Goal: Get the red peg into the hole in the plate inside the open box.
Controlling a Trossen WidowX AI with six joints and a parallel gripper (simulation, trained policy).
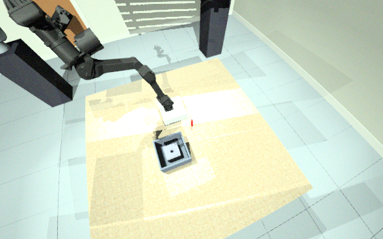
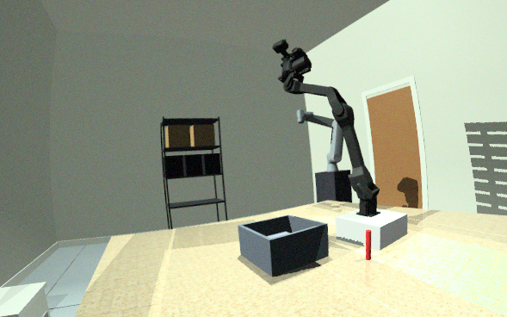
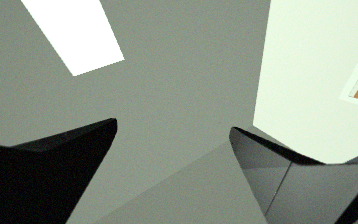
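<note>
My gripper tip is now 160 mm short of the red peg, 420 mm to the right of it and 780 mm above it. The rest, counted from my gripper tip: grey box 300 mm ahead, 220 mm to the left, 800 mm below.
</note>
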